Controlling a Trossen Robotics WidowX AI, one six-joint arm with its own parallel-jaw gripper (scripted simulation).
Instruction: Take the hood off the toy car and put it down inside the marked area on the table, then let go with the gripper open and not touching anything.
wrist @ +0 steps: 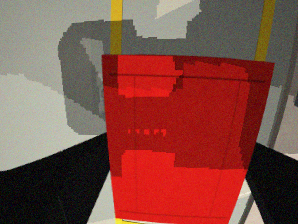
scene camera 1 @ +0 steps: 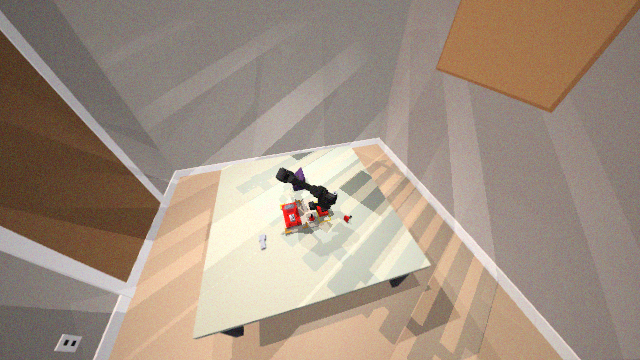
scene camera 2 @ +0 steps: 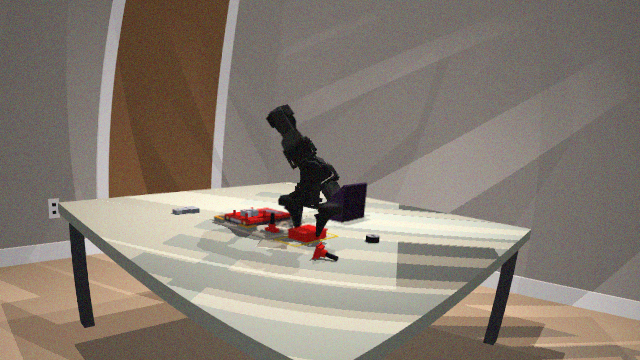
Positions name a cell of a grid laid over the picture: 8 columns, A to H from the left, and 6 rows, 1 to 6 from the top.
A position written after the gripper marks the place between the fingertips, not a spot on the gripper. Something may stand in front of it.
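Observation:
A red hood (wrist: E4) is held by the gripper (scene camera 2: D4). In the wrist view, too, the gripper (wrist: E4) is visible.

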